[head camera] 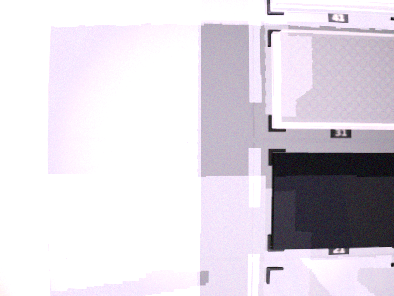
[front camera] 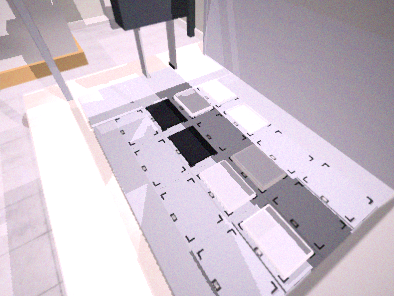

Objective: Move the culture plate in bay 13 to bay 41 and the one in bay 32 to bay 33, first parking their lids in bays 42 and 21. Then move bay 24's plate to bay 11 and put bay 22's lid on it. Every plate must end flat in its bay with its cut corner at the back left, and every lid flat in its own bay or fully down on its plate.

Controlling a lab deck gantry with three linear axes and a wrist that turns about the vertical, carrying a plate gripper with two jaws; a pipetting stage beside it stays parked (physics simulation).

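Pixels of known places: gripper, fingertip midpoint: [front camera: 159,71]; robot's base, link origin: [front camera: 116,120].
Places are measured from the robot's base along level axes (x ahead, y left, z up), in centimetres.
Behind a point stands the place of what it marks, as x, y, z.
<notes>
My gripper [front camera: 159,71] {6.4, 15.0, 16.0} is open, its two jaws hanging empty beyond the deck's far left end. A white plate [front camera: 217,91] {7.0, 36.0, 1.4} [head camera: 340,6] {6.1, 32.4, 0.9} sits in bay 41. Black lids lie in bay 21, a lid [front camera: 166,114] {7.4, 14.8, 0.8} [head camera: 345,210] {6.5, 14.2, 0.8}, and in bay 22, a lid [front camera: 192,145] {23.5, 14.7, 0.8}. A bright white lid [front camera: 246,118] {23.3, 35.7, 0.8} lies in bay 42. A grey, shaded plate [front camera: 258,166] {39.9, 25.2, 1.4} sits in bay 33. A white-rimmed plate [front camera: 277,240] {56.2, 14.6, 2.9} sits in bay 24. Bays 11, 13 and 32 show bare. Cut corners are too small or washed out to tell.
A white-rimmed plate [front camera: 192,101] {6.9, 25.3, 1.4} [head camera: 350,80] {6.5, 25.5, 1.4} sits in bay 31, right behind bay 21. Another light plate [front camera: 227,185] {39.9, 14.7, 1.5} sits in bay 23, between bays 22 and 24. The dark gripper body [front camera: 150,14] {9.4, 13.4, 31.6} is above the jaws. A grey post [front camera: 45,52] {-20.7, -10.2, 17.2} stands at the left.
</notes>
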